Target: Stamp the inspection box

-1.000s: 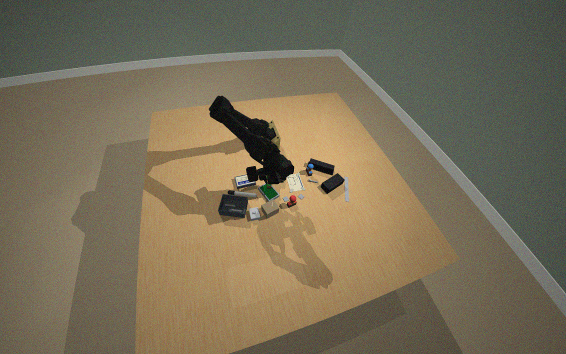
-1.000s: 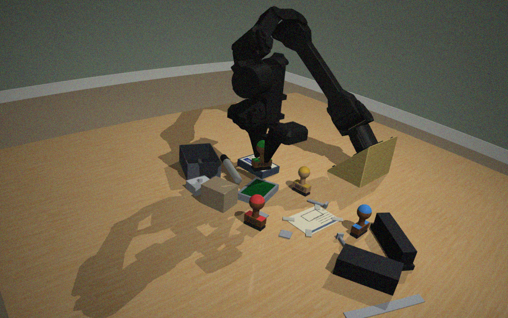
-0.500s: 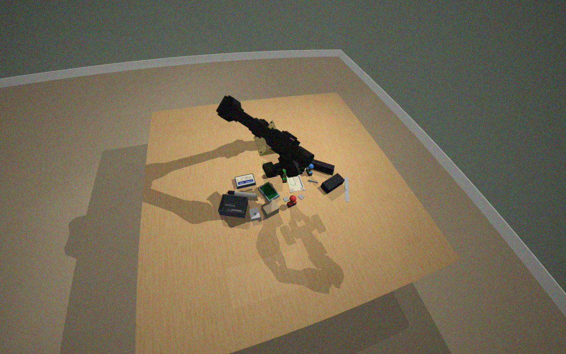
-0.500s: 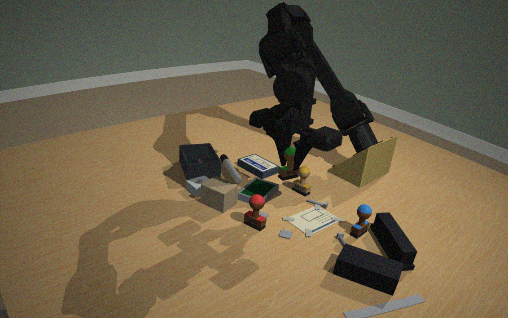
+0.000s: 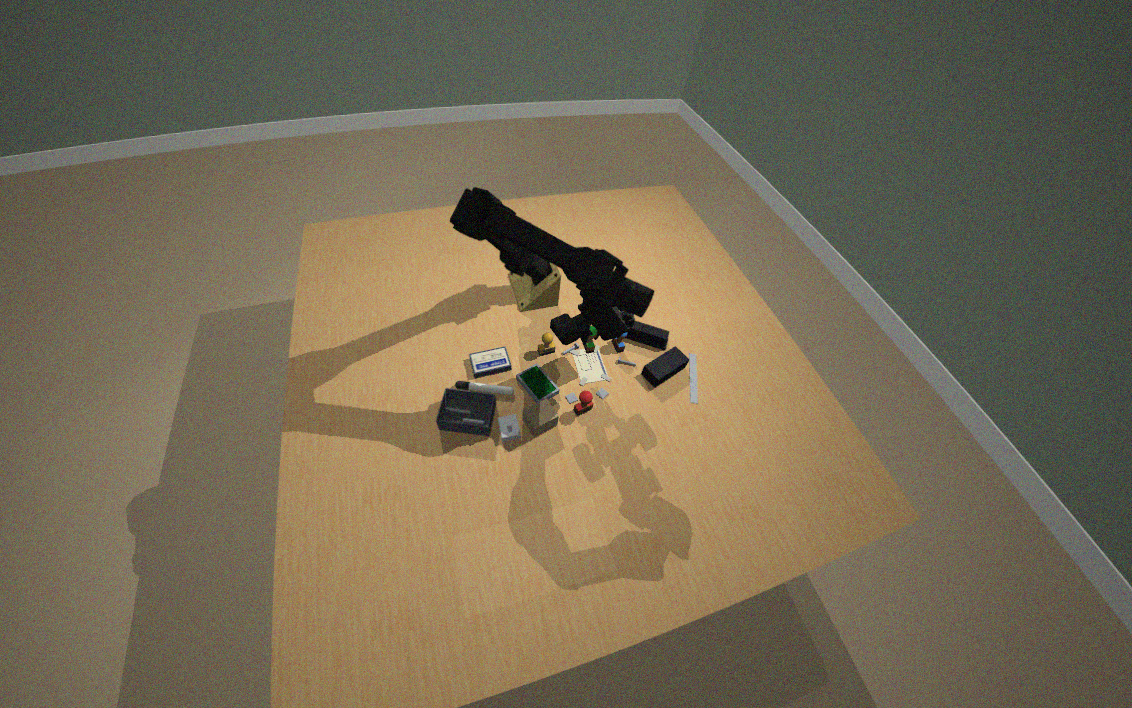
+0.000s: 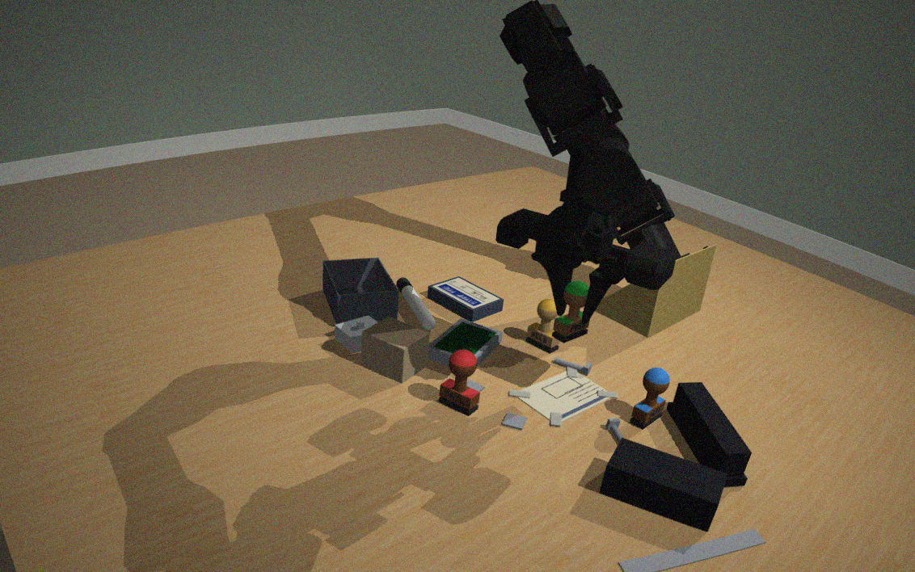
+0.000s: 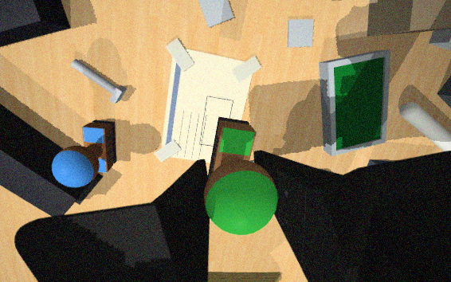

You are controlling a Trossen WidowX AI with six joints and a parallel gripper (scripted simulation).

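My gripper tip is now 10 mm short of the white card, 10 mm to the right of it and 90 mm above it. The rest, counted from my gripper tip: red-knob stamp (120 mm ahead, 40 mm to the right, 70 mm below); then yellow-knob stamp (60 mm behind, 80 mm to the right, 70 mm below); then blue-knob stamp (30 mm behind, 100 mm to the left, 70 mm below).
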